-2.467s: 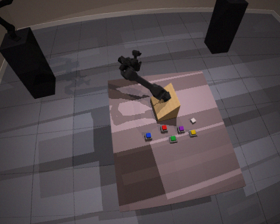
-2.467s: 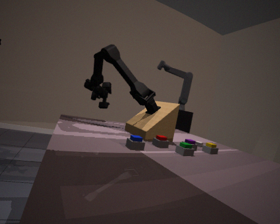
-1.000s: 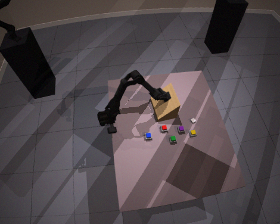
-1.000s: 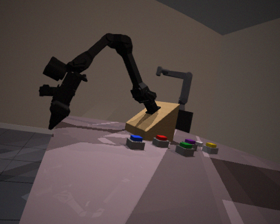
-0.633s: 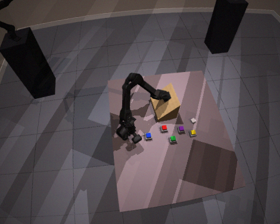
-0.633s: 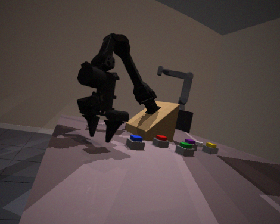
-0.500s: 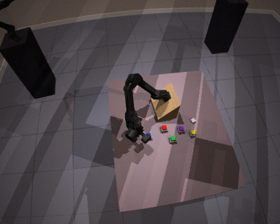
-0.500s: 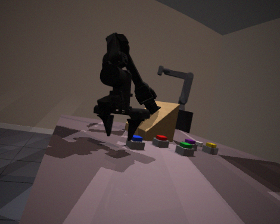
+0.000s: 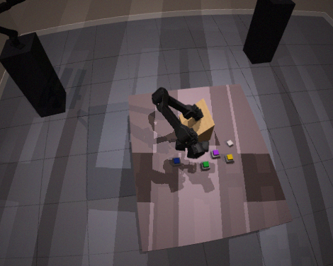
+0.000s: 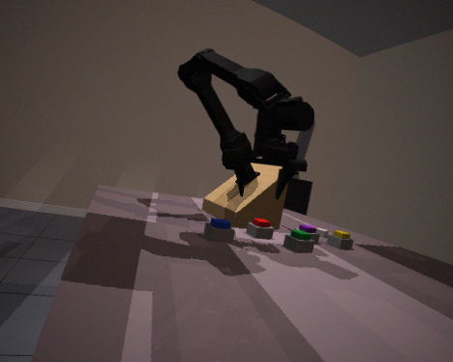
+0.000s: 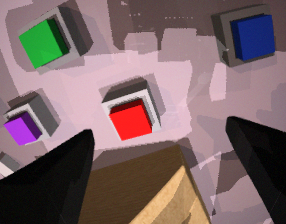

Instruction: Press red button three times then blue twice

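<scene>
Now: the red button 2 cm behind my gripper tip, 4 cm to the left of it and 6 cm below it. Round my gripper tip: blue button (1 cm ahead, 10 cm to the right, 6 cm below); then green button (8 cm ahead, 7 cm to the left, 6 cm below); then purple button (2 cm ahead, 16 cm to the left, 6 cm below).
</scene>
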